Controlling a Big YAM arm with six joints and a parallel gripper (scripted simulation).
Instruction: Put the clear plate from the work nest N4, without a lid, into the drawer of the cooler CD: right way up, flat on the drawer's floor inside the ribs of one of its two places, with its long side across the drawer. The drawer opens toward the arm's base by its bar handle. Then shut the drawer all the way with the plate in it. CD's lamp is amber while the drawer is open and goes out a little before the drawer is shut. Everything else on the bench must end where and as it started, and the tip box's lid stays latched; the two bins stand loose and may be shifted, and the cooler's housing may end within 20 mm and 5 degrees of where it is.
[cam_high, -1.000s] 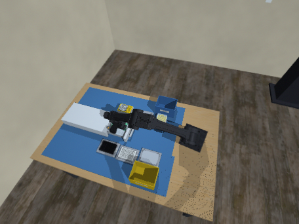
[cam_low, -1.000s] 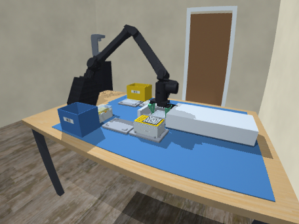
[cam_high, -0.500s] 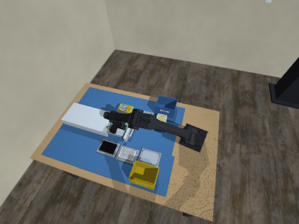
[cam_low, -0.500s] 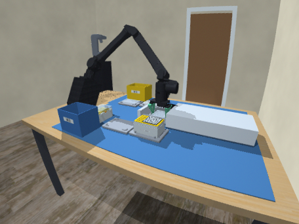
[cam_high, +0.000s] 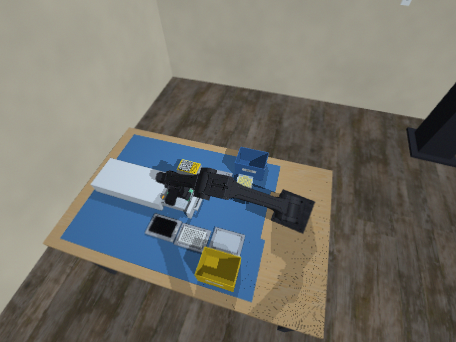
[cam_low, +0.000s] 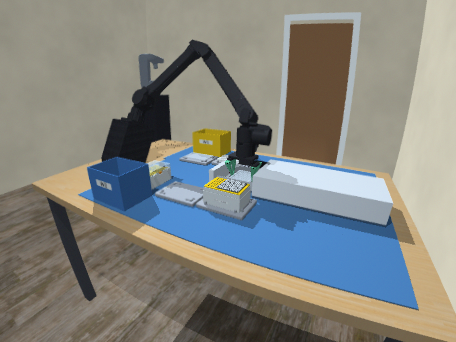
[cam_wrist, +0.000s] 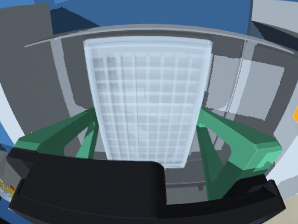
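Right now the clear plate is right at my hand. Also, from my hand: black plate (2 cm ahead, 19 cm to the left); then drawer (4 cm ahead); then white cooler CD (16 cm ahead, 1 cm above).
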